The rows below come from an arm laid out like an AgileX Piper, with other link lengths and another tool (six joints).
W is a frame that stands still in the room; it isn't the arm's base.
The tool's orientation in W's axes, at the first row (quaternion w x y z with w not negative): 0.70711, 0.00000, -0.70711, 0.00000
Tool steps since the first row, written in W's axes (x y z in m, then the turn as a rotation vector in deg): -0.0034, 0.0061, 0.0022, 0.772, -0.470, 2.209; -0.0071, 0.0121, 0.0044, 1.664, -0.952, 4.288; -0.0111, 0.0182, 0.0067, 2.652, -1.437, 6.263; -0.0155, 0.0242, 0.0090, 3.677, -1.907, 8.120; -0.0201, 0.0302, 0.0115, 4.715, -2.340, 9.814; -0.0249, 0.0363, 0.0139, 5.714, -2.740, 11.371; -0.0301, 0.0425, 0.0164, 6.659, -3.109, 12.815
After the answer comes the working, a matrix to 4 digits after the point.
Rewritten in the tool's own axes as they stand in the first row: 0.0022, 0.0061, 0.0034, 2.209, -0.470, -0.772; 0.0044, 0.0121, 0.0071, 4.288, -0.952, -1.664; 0.0067, 0.0182, 0.0111, 6.263, -1.437, -2.652; 0.0090, 0.0242, 0.0155, 8.120, -1.907, -3.677; 0.0115, 0.0302, 0.0201, 9.814, -2.340, -4.715; 0.0139, 0.0363, 0.0249, 11.371, -2.740, -5.714; 0.0164, 0.0425, 0.0301, 12.815, -3.109, -6.659
The tool's axes in the first row as the columns of a matrix, in W's axes (rounded; the answer above uses it unrounded):
0.0000, 0.0000, -1.0000
0.0000, 1.0000, 0.0000
1.0000, 0.0000, 0.0000

